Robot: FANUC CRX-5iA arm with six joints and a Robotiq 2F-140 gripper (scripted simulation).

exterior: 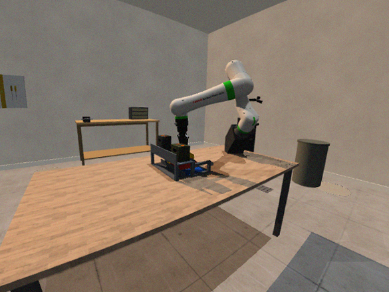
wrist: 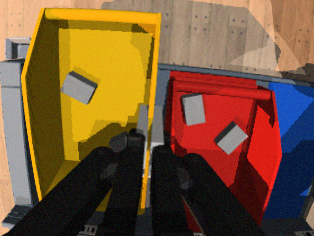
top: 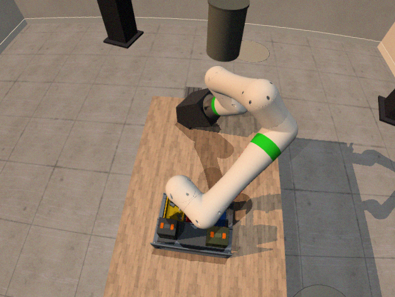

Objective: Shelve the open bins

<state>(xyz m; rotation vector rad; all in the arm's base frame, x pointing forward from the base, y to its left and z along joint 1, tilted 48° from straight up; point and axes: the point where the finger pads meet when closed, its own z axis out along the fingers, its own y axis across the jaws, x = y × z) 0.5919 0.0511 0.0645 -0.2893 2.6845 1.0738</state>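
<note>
My hand is 50 mm to the left of the yellow bin, 40 mm above it and 10 mm short of it. The rest, counted from my hand: red bin 80 mm to the left, 50 mm below, 30 mm ahead; red mark 80 mm to the left, 80 mm below, 30 mm ahead; yellow mark 80 mm below, 60 mm ahead, 30 mm to the right.
</note>
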